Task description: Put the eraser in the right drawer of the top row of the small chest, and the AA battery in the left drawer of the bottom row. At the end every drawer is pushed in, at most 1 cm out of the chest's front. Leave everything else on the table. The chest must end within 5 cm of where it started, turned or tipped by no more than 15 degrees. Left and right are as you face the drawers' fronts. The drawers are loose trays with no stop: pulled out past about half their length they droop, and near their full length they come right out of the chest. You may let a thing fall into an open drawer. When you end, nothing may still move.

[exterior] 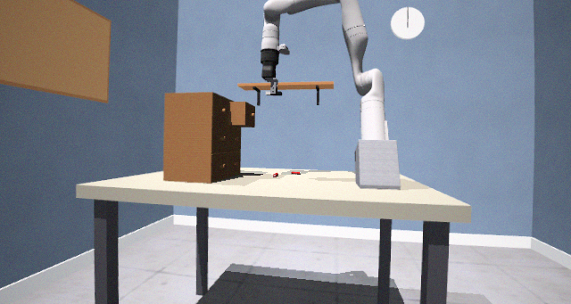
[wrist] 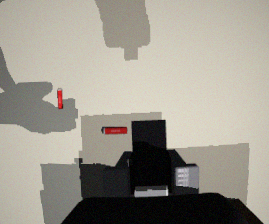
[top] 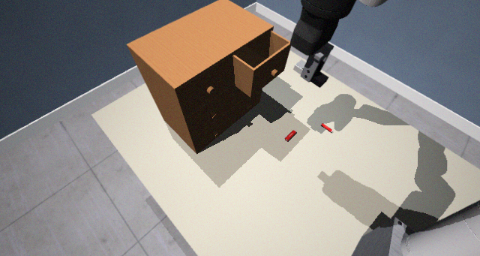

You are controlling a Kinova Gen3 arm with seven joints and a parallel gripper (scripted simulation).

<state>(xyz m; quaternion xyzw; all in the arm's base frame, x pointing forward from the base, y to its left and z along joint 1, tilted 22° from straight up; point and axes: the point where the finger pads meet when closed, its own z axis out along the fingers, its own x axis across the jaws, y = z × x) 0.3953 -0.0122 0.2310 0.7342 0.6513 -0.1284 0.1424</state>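
Right now the black-and-white eraser is 1 cm below my hand and 1 cm ahead of it.
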